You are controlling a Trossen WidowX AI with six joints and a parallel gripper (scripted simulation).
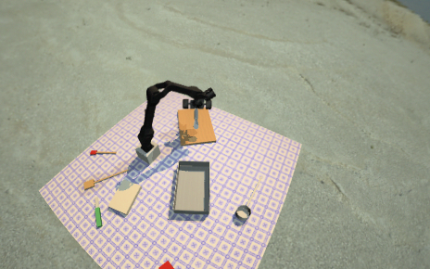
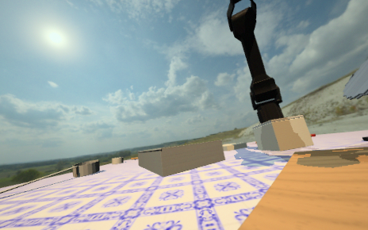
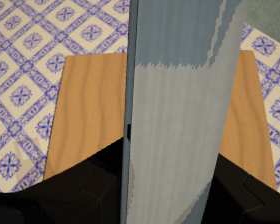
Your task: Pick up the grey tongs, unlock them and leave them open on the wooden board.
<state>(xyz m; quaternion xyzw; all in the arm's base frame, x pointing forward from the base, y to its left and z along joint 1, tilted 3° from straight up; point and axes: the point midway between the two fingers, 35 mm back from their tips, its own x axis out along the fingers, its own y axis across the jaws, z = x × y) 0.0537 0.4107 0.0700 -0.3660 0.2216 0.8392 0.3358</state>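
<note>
My gripper tip is now 15 cm above the wooden board, 3 cm to the left of it and 1 cm short of it. The rest, counted from my gripper tip: grey roasting tin: 42 cm to the right, 32 cm ahead, 13 cm below; then green-handled tool: 88 cm to the right, 15 cm below, 1 cm ahead; then flat block: 72 cm to the right, 14 cm below, 7 cm ahead.
</note>
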